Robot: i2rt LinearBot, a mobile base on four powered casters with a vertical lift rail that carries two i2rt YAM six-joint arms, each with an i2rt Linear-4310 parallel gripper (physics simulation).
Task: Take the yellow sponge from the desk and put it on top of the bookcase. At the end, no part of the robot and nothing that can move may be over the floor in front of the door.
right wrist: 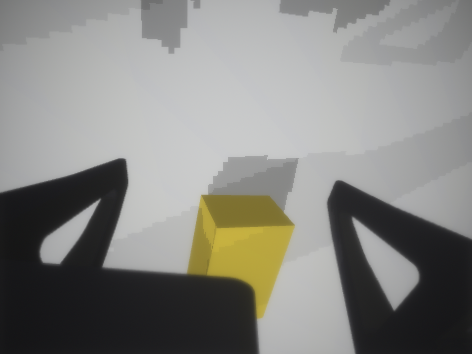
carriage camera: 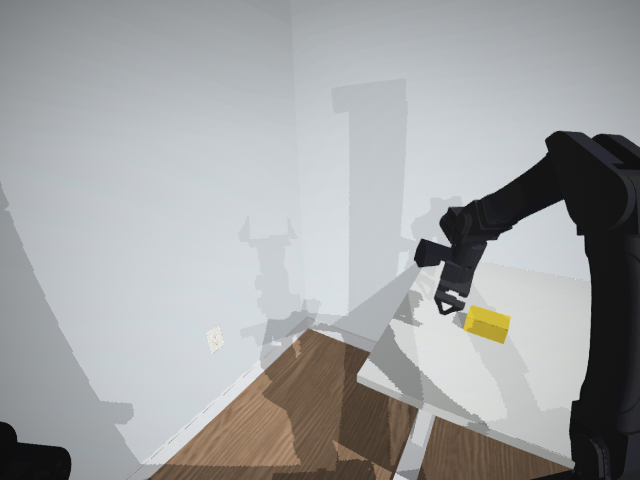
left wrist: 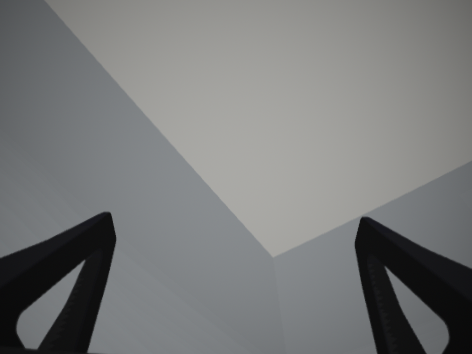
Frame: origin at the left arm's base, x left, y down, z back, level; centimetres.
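Seen in the pictures: left gripper, fingertip midpoint: (left wrist: 235, 228); right gripper, fingertip midpoint: (right wrist: 232, 181) (carriage camera: 446, 299).
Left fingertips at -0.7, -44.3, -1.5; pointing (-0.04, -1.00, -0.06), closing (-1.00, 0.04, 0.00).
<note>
Pixels of each thing's middle, then the offset from my left fingertips to it, as dx, dy, dz. "*": a spot on its surface instead. Level surfaces: height alone.
- yellow sponge at the middle of its body: (right wrist: 233, 259) (carriage camera: 486, 323) -75.7, +47.3, -38.6
- white desk at its surface level: dy +49.6
- white leg at a spot on its surface: (carriage camera: 422, 434) * -71.5, +110.6, -48.0
- brown wooden floor at its surface level: dy +121.6
- wall outlet at the middle of its body: (carriage camera: 215, 339) +13.9, +81.6, -78.4
The yellow sponge (carriage camera: 486, 324) (right wrist: 250, 250) lies on the white desk (carriage camera: 542, 372) (right wrist: 165, 115). My right gripper (carriage camera: 450, 305) (right wrist: 232, 181) is open and empty, pointing down above the desk. In the carriage view it is just left of the sponge; in the right wrist view the sponge shows low between the spread fingers, partly hidden by a dark part of the gripper. My left gripper (left wrist: 235, 228) is open and empty, pointing up toward the ceiling corner. The bookcase and the door do not show in these views.
The desk's near edge and a white leg (carriage camera: 422, 434) stand over the brown wooden floor (carriage camera: 248, 423). Two grey walls meet in a corner behind the desk. A wall outlet (carriage camera: 215, 338) is on the left wall. Shadows of the robot fall on walls, floor and desk.
</note>
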